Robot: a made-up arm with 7 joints. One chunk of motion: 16 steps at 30 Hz.
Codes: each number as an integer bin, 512 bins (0 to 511) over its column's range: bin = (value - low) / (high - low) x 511, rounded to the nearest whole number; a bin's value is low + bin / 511 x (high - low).
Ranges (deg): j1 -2.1..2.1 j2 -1.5..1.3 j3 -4..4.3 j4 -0.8..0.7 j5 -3..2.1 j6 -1.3..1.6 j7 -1.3..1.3
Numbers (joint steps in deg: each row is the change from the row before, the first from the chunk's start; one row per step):
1: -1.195 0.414 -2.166 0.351 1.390 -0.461 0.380
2: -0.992 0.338 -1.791 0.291 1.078 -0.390 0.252
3: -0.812 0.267 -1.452 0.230 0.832 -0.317 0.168
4: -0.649 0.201 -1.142 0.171 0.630 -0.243 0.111
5: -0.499 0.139 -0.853 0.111 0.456 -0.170 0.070
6: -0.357 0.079 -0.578 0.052 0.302 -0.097 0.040
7: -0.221 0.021 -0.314 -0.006 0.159 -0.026 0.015
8: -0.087 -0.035 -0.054 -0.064 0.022 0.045 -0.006
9: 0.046 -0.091 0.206 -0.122 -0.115 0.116 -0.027
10: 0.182 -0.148 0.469 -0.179 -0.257 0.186 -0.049
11: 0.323 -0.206 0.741 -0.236 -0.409 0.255 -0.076
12: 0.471 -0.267 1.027 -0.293 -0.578 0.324 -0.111
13: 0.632 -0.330 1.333 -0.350 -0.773 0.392 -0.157
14: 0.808 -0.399 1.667 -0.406 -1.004 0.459 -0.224
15: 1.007 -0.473 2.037 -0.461 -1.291 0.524 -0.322
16: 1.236 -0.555 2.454 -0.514 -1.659 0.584 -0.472
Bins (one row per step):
1: 110 349 113 392 440 148 330
2: 135 335 136 372 409 160 305
3: 157 322 157 351 384 173 289
4: 177 310 176 331 364 186 277
5: 195 299 194 310 346 199 269
6: 212 288 211 290 331 212 263
7: 229 278 227 270 317 224 258
8: 245 267 243 251 303 237 254
9: 261 257 259 231 289 250 250
10: 278 247 275 212 275 262 246
11: 295 236 292 192 260 274 241
12: 313 225 309 173 243 286 234
13: 332 214 328 153 223 298 225
14: 354 201 349 134 200 310 211
15: 378 187 372 115 171 321 192
16: 406 172 397 97 134 332 163

